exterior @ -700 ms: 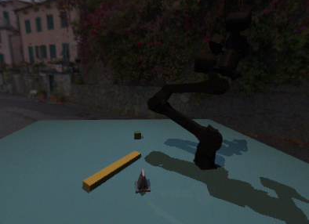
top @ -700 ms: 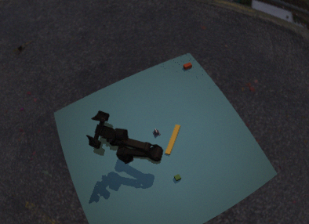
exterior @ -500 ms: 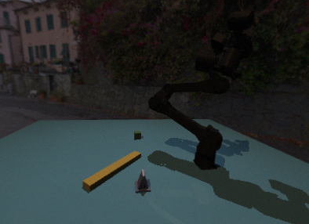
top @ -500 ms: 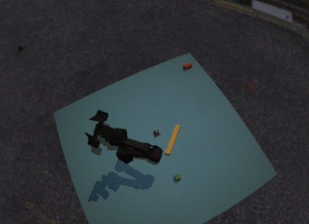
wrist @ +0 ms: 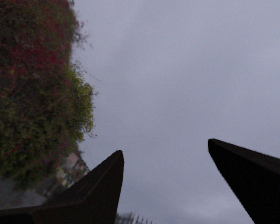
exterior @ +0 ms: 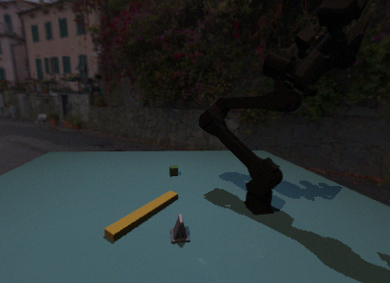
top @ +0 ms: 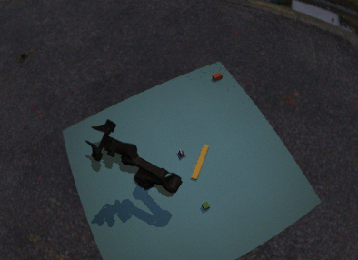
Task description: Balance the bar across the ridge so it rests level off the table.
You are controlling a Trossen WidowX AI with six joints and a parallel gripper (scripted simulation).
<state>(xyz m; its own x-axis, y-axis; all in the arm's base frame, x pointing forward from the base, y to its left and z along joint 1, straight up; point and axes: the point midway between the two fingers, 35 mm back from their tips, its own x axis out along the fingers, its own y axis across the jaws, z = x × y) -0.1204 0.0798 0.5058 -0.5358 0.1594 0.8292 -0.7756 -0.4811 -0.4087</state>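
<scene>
My gripper tip is now 470 mm short of the yellow bar, 100 mm to the left of it and 530 mm above it. Round my gripper tip: orange-red block (880 mm ahead, 410 mm to the left, 520 mm below); small green cube (370 mm ahead, 360 mm to the right, 520 mm below).
</scene>
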